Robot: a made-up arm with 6 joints. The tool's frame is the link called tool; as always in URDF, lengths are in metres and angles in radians. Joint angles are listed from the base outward. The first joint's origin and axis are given. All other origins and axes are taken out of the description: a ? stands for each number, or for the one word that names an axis. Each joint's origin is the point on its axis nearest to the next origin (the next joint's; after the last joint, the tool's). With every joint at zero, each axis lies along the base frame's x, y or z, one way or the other. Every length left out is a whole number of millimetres.
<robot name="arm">
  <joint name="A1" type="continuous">
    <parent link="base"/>
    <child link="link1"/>
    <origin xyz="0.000 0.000 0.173" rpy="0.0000 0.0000 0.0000"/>
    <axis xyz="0 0 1"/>
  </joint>
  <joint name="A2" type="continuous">
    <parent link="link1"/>
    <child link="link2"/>
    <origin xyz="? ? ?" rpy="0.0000 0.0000 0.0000"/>
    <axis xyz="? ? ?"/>
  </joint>
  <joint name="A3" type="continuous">
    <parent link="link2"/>
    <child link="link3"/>
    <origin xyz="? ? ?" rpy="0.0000 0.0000 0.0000"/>
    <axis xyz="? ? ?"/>
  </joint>
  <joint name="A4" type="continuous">
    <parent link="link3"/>
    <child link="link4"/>
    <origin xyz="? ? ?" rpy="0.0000 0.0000 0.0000"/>
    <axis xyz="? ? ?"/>
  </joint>
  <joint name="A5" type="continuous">
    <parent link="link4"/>
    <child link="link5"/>
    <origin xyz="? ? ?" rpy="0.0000 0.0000 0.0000"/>
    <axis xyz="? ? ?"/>
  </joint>
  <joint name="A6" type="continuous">
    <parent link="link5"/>
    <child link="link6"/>
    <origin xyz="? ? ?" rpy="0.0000 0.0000 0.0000"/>
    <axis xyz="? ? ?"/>
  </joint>
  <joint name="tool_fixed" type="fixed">
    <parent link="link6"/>
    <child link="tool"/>
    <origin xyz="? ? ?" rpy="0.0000 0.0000 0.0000"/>
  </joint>
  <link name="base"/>
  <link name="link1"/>
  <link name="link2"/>
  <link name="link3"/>
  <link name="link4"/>
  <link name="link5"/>
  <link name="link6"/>
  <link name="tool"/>
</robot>
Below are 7 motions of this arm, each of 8 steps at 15 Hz.
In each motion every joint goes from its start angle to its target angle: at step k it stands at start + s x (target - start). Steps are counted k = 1, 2, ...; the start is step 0. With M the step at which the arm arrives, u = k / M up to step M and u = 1 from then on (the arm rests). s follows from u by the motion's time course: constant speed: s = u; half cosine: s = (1 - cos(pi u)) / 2; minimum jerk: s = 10 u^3 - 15 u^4 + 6 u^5.
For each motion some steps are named. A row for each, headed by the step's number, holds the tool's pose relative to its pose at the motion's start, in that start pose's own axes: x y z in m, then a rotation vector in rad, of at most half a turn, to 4 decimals.
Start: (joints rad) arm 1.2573 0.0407 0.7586 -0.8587 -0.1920 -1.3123
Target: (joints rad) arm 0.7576 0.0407 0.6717 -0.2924 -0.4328 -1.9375
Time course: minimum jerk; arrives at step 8
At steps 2, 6, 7, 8:
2: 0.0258 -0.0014 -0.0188 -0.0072 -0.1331 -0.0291
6: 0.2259 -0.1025 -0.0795 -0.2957 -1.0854 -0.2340
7: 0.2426 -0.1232 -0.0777 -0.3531 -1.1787 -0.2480
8: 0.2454 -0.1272 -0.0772 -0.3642 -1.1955 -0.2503

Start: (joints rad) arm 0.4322 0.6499 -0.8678 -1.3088 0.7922 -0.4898
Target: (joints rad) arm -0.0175 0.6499 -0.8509 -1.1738 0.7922 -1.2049
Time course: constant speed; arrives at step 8
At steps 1, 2, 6, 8:
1: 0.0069 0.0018 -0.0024 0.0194 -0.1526 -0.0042
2: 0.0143 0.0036 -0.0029 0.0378 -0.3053 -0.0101
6: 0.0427 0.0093 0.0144 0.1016 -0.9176 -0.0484
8: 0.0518 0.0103 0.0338 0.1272 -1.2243 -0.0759

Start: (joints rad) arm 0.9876 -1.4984 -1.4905 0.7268 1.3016 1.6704
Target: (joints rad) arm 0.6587 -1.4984 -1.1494 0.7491 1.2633 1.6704
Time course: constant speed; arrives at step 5
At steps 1, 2, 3, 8:
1: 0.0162 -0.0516 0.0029 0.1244 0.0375 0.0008
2: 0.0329 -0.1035 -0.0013 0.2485 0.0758 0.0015
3: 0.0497 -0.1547 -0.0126 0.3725 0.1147 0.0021
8: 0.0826 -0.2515 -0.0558 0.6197 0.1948 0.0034

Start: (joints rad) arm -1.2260 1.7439 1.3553 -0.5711 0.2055 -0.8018
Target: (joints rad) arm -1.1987 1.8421 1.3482 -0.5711 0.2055 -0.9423
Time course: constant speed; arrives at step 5
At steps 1, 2, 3, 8:
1: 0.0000 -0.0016 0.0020 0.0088 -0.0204 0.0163
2: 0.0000 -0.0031 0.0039 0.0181 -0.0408 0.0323
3: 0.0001 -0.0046 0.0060 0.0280 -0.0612 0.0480
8: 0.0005 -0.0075 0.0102 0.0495 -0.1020 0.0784

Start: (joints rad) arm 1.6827 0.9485 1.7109 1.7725 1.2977 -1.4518
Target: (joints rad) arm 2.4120 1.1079 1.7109 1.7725 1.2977 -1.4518
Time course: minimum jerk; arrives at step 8
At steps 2, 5, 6, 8:
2: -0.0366 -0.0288 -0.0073 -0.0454 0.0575 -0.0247
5: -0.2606 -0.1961 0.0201 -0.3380 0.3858 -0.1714
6: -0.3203 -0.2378 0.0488 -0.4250 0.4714 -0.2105
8: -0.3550 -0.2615 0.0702 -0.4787 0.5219 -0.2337

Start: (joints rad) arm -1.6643 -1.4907 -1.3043 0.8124 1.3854 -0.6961
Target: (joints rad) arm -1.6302 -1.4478 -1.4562 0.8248 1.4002 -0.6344
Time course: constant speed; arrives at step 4
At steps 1, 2, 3, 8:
1: 0.0066 0.0219 0.0090 0.0288 -0.0029 0.0372
2: 0.0121 0.0438 0.0186 0.0567 -0.0055 0.0752
3: 0.0164 0.0654 0.0288 0.0839 -0.0078 0.1138
8: 0.0197 0.0869 0.0396 0.1103 -0.0098 0.1531

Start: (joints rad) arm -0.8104 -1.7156 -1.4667 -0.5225 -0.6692 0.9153
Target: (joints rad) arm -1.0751 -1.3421 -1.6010 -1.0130 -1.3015 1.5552
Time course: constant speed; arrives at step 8
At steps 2, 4, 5, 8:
2: -0.0019 -0.0028 -0.0515 -0.0977 0.3204 -0.0497
4: -0.0132 -0.0028 -0.0995 -0.2101 0.6292 -0.0996
5: -0.0221 -0.0020 -0.1219 -0.2722 0.7778 -0.1259
8: -0.0603 0.0018 -0.1823 -0.4829 1.1925 -0.2148

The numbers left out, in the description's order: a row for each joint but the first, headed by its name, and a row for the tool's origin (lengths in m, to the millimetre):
A2: xyz 0.044 -0.147 0.000, axis 1 0 0
A3: xyz 0.000 0.014 0.211, axis 0 1 0
A4: xyz 0.039 0.000 0.280, axis 0 -1 0
A5: xyz 0.248 0.000 -0.253, axis 1 0 0
A6: xyz 0.000 0.132 -0.010, axis 0 1 0
tool: xyz -0.043 0.000 -0.072

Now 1 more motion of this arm.
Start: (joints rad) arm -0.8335 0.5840 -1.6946 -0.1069 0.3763 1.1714
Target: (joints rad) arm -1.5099 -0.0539 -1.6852 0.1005 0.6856 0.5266
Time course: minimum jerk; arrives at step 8
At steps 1, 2, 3, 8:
1: -0.0015 0.0051 -0.0005 -0.0135 -0.0150 0.0015
2: -0.0084 0.0331 -0.0047 -0.0874 -0.0937 0.0119
3: -0.0164 0.0869 -0.0201 -0.2322 -0.2331 0.0423
8: 0.0318 0.2565 -0.1717 -0.7855 -0.5732 0.2895

